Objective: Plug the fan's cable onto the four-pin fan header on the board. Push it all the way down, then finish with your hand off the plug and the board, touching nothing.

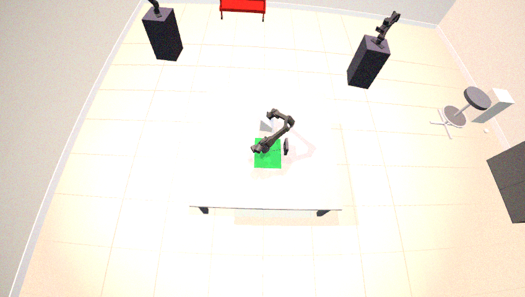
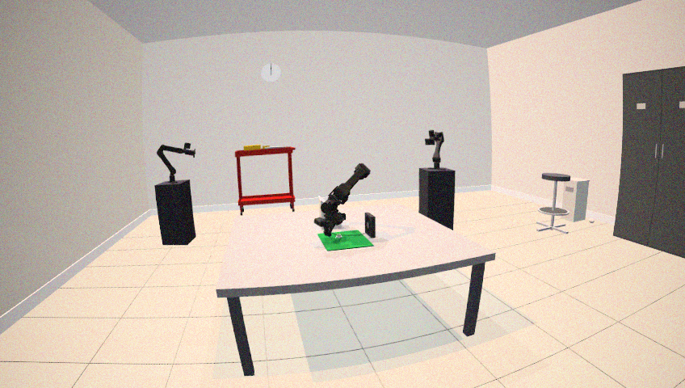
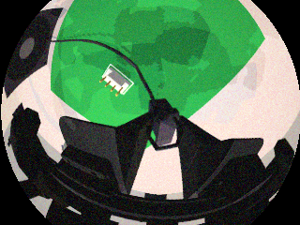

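My gripper tip is 20 mm past the white four-pin header, 60 mm to the right of it and 40 mm above it. The rest, counted from my gripper tip: dark fan plug (10 mm behind); then green board (20 mm ahead, 80 mm to the left, 50 mm below); then black fan (40 mm behind, 230 mm to the left, 20 mm above).
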